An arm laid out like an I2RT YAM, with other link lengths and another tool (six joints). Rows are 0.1 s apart.
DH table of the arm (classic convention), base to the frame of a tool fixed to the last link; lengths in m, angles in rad. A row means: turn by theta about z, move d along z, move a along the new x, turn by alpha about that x. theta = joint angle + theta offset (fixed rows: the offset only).
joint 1: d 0.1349, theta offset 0, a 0.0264, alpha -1.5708
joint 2: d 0, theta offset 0, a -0.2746, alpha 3.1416
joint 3: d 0, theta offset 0.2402, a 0.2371, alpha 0
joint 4: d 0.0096, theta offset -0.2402, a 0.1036, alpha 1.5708
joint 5: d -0.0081, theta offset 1.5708, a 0, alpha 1.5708
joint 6: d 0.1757, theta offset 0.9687, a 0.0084, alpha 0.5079
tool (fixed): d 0.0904, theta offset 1.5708, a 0, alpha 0
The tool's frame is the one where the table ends.
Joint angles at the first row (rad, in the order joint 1, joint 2, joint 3, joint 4, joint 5, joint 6):
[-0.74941, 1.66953, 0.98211, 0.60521, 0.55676, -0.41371]
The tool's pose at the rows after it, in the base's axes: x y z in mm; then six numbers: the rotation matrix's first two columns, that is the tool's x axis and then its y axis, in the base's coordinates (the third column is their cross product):
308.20 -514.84 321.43 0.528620 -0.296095 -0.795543 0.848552 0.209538 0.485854
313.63 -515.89 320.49 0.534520 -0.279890 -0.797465 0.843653 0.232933 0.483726
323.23 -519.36 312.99 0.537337 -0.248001 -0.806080 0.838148 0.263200 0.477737
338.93 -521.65 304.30 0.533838 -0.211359 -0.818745 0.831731 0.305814 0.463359
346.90 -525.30 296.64 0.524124 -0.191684 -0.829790 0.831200 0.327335 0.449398
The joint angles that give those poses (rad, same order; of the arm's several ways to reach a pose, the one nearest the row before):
[-0.75169, 1.66951, 0.98207, 0.60524, 0.53617, -0.41791]
[-0.75972, 1.67145, 0.98248, 0.60599, 0.49991, -0.42249]
[-0.77306, 1.68708, 0.98782, 0.60294, 0.44423, -0.42706]
[-0.78147, 1.71263, 0.99967, 0.60290, 0.38127, -0.44309]
[-0.79100, 1.73553, 1.00995, 0.60370, 0.34428, -0.45796]

